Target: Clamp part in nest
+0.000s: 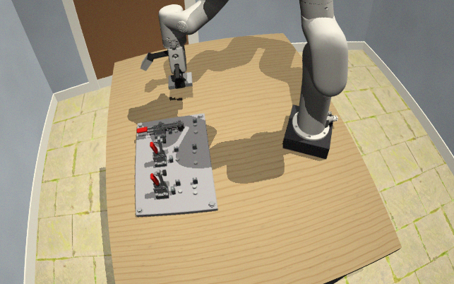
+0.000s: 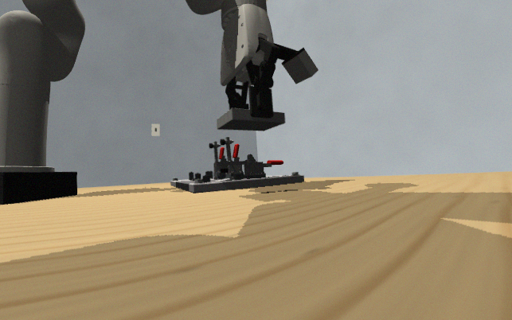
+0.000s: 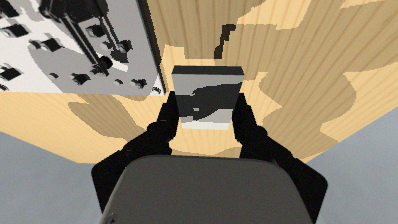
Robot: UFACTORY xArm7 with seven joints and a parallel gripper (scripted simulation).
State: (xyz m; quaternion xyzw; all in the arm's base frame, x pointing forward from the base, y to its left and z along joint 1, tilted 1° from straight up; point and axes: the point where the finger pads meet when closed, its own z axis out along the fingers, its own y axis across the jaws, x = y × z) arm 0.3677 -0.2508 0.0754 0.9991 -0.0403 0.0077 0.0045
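Right now the grey fixture plate is 250 mm to the left of my hand, 110 mm below it and 70 mm ahead of it. The rest, counted from my hand: flat grey part (10 mm below).
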